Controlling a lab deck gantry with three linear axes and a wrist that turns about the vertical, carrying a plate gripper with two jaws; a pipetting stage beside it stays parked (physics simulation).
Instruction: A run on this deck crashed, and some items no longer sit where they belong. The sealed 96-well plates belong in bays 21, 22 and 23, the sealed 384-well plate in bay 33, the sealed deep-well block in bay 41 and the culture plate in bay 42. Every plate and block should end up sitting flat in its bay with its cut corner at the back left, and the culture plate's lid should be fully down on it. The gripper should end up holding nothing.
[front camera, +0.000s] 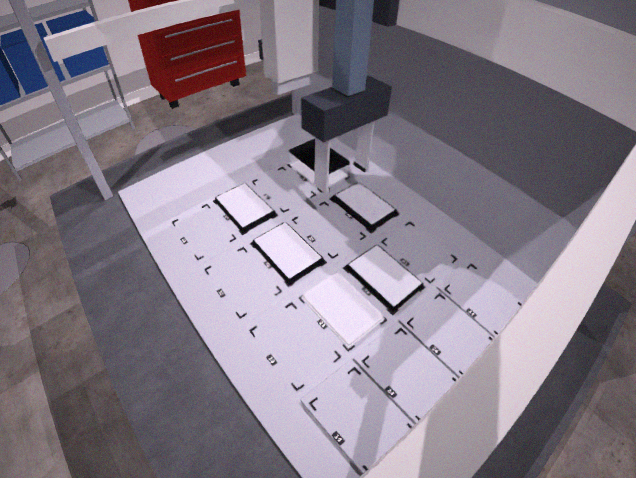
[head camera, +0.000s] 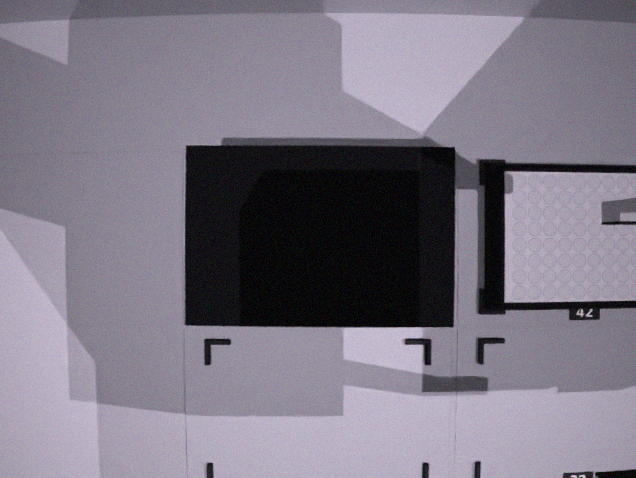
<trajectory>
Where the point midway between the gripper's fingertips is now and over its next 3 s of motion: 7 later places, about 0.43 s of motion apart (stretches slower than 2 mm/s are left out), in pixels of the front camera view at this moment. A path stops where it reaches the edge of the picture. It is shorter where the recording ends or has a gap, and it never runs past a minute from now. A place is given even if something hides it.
My gripper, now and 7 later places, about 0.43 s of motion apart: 341, 177; 332, 155; 319, 143; 319, 149; 319, 155; 319, 156; 319, 152; 319, 152
</trajectory>
